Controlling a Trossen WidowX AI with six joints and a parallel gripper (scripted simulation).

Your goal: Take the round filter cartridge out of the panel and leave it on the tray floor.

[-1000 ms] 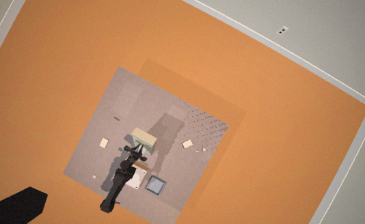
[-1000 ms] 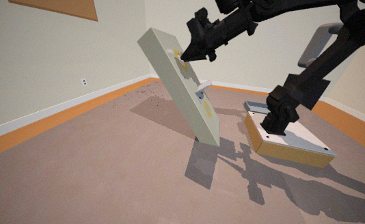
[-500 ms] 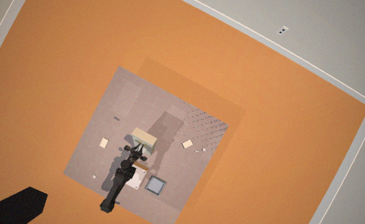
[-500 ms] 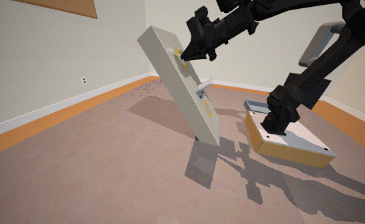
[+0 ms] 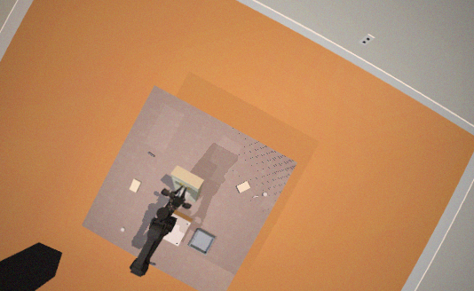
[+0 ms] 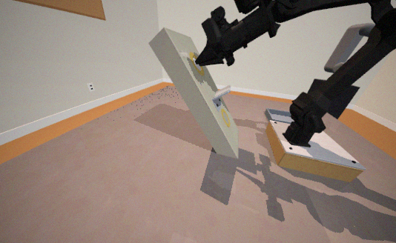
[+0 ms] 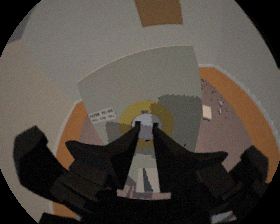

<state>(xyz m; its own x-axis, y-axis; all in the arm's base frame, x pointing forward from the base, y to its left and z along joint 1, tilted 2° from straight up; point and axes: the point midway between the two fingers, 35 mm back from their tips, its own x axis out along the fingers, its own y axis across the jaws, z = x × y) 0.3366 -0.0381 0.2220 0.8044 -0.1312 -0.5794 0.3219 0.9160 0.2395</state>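
The round filter cartridge is 1 cm ahead of my gripper tip and 1 cm below it. From my gripper tip the other things lie so: grey tray 46 cm behind, 22 cm to the right, 26 cm below; then pale service panel 3 cm behind, 8 cm below; then small grey bracket 8 cm behind, 1 cm to the left, 10 cm below.
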